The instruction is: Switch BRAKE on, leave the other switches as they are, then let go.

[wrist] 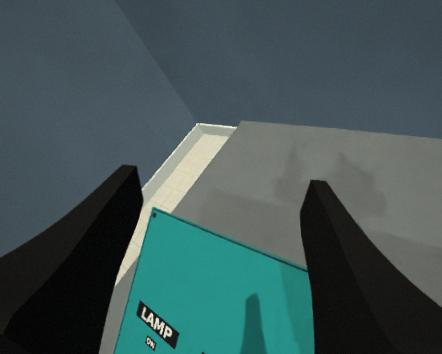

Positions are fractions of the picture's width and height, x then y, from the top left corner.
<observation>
In view: my gripper (0.50,0.54) and a teal panel (0.43,0.80).
</observation>
